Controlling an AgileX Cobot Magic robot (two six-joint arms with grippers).
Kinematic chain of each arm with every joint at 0, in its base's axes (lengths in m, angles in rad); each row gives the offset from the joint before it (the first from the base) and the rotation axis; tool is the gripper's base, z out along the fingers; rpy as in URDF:
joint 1: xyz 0 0 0.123 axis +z
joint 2: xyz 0 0 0 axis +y
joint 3: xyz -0.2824 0 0.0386 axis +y
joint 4: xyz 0.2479 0 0.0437 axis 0.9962 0 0.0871
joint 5: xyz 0 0 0 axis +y
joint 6: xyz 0.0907 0 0.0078 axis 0.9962 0 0.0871
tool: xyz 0 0 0 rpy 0 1.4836 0
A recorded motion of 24 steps. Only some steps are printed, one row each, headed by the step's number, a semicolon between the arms.
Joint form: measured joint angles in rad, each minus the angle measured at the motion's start. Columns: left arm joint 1, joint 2, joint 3, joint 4, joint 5, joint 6; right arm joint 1, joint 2, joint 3, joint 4, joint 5, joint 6.
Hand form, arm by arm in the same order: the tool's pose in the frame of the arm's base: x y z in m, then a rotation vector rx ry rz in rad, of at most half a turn. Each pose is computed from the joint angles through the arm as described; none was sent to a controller.
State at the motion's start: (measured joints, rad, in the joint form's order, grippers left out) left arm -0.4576 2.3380 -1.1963 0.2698 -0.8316 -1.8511; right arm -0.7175 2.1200 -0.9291 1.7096 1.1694 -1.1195
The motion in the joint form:
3: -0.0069 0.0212 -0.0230 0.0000 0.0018 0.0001; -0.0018 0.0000 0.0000 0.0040 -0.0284 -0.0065
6: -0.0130 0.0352 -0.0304 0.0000 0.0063 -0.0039; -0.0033 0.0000 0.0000 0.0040 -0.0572 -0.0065
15: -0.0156 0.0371 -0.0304 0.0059 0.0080 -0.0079; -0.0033 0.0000 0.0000 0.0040 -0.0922 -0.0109
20: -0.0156 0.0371 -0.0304 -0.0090 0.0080 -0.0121; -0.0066 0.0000 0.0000 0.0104 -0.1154 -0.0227
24: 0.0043 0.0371 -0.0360 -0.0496 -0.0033 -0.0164; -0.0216 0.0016 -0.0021 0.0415 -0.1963 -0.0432
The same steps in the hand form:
3: 0.4009 -0.2209 0.0663 -1.0806 1.8729 -1.5821; 0.3101 -0.1626 0.1012 1.0302 1.8849 1.3283
6: 0.4003 -0.2236 0.0612 -1.0874 1.8860 -1.5785; 0.3098 -0.1645 0.0991 1.0503 1.8964 1.2968
15: 0.3993 -0.2249 0.0601 -1.0857 1.8949 -1.5793; 0.3097 -0.1663 0.0964 1.0684 1.9128 1.2569
20: 0.4000 -0.2241 0.0602 -1.1065 1.8813 -1.5808; 0.3093 -0.1689 0.0949 1.0776 1.9171 1.2235
24: 0.4073 -0.2148 0.0628 -1.1588 1.8151 -1.5847; 0.3074 -0.1799 0.0899 1.1407 1.9133 1.1166

